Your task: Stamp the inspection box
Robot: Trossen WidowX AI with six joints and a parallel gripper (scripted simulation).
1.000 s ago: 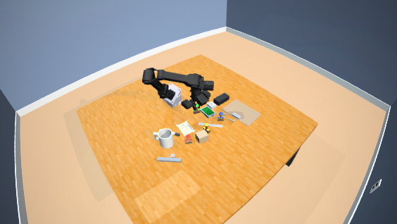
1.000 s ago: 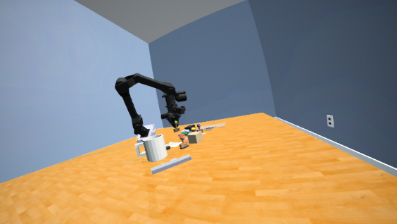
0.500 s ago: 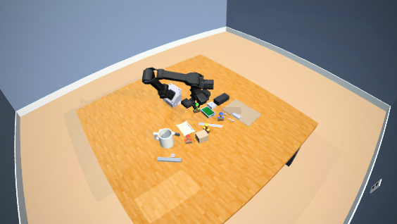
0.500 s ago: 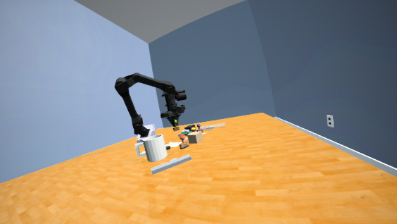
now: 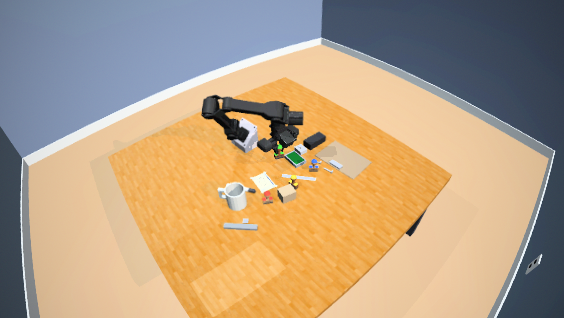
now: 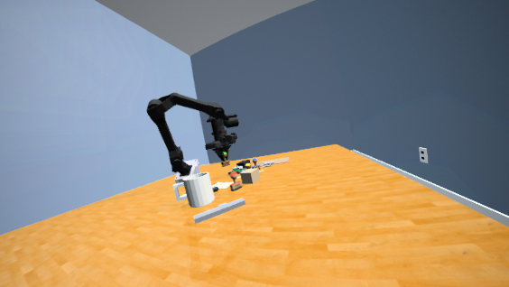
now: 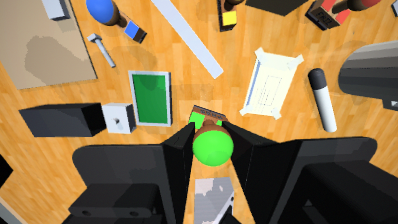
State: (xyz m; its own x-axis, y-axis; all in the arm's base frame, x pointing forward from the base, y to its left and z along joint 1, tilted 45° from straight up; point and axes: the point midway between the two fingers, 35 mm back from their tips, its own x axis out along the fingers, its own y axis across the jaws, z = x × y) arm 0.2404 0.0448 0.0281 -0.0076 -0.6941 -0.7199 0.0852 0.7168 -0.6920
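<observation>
My gripper tip is 2 cm short of the green ink pad, 8 cm to the right of it and 8 cm above it. Round my gripper tip: green-knobbed stamp right at my gripper tip; white card 2 cm ahead, 11 cm to the right, 9 cm below; grey ruler 11 cm ahead, 1 cm to the left, 9 cm below.
</observation>
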